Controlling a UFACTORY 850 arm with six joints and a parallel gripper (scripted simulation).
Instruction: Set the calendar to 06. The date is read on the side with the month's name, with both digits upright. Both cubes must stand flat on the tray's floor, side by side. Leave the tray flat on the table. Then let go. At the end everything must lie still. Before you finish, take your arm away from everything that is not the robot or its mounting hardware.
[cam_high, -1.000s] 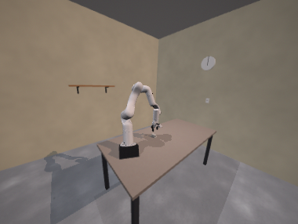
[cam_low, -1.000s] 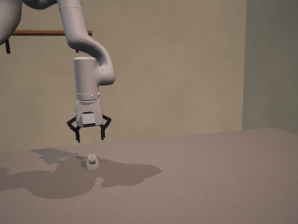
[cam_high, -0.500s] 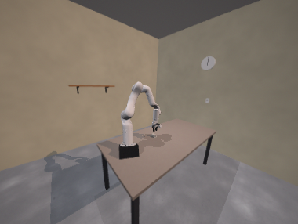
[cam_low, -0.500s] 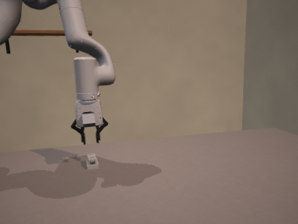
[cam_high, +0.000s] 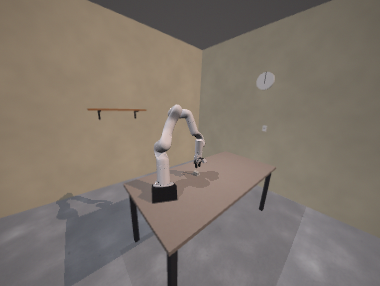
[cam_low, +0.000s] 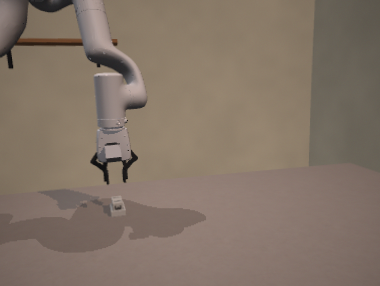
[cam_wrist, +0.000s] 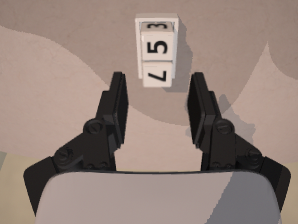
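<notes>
My hand is 10 cm above the white number cube. The rest, counted from my hand: white calendar tray 2 cm to the left, 11 cm below.
</notes>
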